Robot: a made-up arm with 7 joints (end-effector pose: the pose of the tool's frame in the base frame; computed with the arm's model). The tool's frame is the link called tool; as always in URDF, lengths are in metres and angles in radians.
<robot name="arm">
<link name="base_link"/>
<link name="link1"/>
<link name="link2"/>
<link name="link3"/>
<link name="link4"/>
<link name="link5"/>
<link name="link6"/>
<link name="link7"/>
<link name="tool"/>
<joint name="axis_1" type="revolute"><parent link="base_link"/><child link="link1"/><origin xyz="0 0 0" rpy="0 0 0"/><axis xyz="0 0.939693 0.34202"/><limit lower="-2.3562" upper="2.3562"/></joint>
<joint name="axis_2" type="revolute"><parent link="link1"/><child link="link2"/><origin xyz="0 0 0" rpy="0 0 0"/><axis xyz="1 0 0"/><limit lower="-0.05" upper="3.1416"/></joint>
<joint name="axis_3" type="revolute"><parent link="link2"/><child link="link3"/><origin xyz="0 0 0" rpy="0 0 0"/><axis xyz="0 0 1"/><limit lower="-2.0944" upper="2.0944"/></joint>
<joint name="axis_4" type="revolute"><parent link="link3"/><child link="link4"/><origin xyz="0.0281 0 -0.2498" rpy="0 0 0"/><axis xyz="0 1 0"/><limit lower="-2.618" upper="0.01"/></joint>
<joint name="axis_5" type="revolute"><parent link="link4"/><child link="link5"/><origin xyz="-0.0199 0 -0.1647" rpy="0 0 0"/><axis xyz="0 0 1"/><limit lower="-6.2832" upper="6.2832"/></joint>
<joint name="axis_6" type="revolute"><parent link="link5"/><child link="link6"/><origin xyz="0 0 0" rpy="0 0 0"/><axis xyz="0 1 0"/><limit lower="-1.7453" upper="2.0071"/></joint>
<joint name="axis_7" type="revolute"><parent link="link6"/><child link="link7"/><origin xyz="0 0 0" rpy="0 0 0"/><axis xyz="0 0 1"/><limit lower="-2.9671" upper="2.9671"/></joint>
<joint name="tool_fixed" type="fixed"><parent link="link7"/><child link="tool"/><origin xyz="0 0 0" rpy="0 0 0"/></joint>
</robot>
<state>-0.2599 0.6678 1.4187 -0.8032 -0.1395 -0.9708 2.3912</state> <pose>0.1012 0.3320 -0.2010 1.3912 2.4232 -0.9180</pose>
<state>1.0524 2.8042 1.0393 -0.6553 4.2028 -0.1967 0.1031</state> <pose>0.3455 0.1182 0.1828 -1.6069 -1.2516 1.5649</pose>
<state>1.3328 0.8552 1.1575 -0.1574 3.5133 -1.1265 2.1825</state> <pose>-0.3352 0.2478 -0.0114 0.2308 1.2569 0.9995</pose>
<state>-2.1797 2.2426 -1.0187 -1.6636 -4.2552 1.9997 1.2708</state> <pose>0.0041 0.2325 0.2196 -0.4563 -0.6093 1.0019</pose>
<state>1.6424 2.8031 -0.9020 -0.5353 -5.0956 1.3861 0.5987</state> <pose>0.2582 0.3202 0.0340 2.8439 0.8397 -0.1996</pose>
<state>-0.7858 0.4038 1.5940 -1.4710 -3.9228 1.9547 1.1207</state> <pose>0.1916 0.2605 -0.1155 -2.4101 -0.5312 -0.2048</pose>
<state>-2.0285 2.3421 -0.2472 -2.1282 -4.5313 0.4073 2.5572</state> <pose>-0.1067 0.1228 0.1939 -2.1058 -1.1588 0.0938</pose>
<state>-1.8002 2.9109 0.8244 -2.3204 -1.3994 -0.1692 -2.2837</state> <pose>-0.2125 -0.0370 0.0541 -0.6591 2.5007 1.7343</pose>
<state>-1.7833 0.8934 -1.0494 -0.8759 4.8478 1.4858 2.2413</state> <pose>0.3572 0.0303 0.1700 -0.5715 2.7948 -0.3993</pose>
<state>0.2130 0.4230 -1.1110 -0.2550 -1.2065 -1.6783 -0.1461</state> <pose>-0.0662 0.1272 -0.3918 -1.7370 -0.7465 -1.6508</pose>
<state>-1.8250 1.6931 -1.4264 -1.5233 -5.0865 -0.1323 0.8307</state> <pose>0.2323 0.1836 0.1614 -0.4291 -1.9311 -0.2585</pose>
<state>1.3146 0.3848 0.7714 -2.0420 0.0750 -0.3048 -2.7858</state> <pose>-0.1485 0.1868 -0.1184 -1.6493 -1.2250 2.3000</pose>
